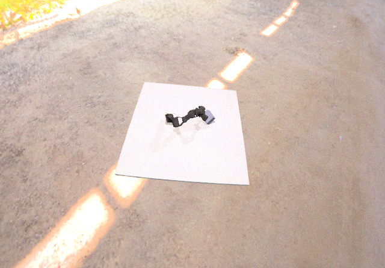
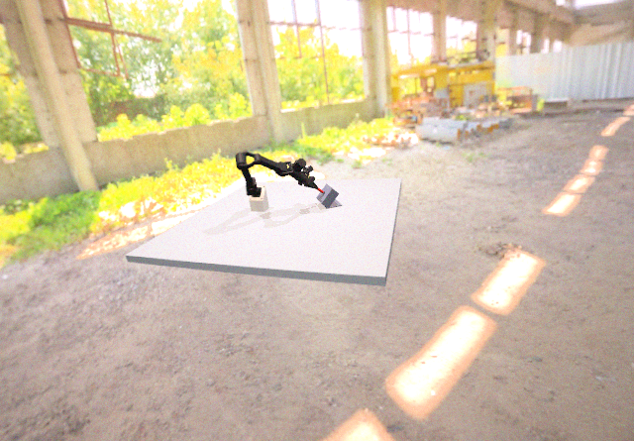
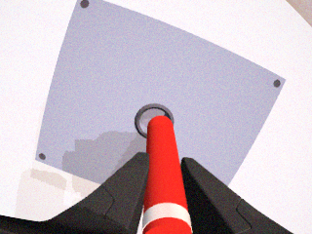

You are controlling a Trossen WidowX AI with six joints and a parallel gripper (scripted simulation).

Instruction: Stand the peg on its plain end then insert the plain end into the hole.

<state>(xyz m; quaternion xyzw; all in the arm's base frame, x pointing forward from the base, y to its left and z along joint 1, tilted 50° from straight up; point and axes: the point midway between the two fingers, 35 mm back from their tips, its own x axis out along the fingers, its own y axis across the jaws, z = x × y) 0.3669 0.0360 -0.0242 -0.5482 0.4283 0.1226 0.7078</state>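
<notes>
The red peg lies 10 mm behind my gripper tip, 10 mm to the right of it and 10 mm above it. The rest, counted from my gripper tip: grey sloped panel 50 mm ahead, 30 mm to the left, 60 mm below.
</notes>
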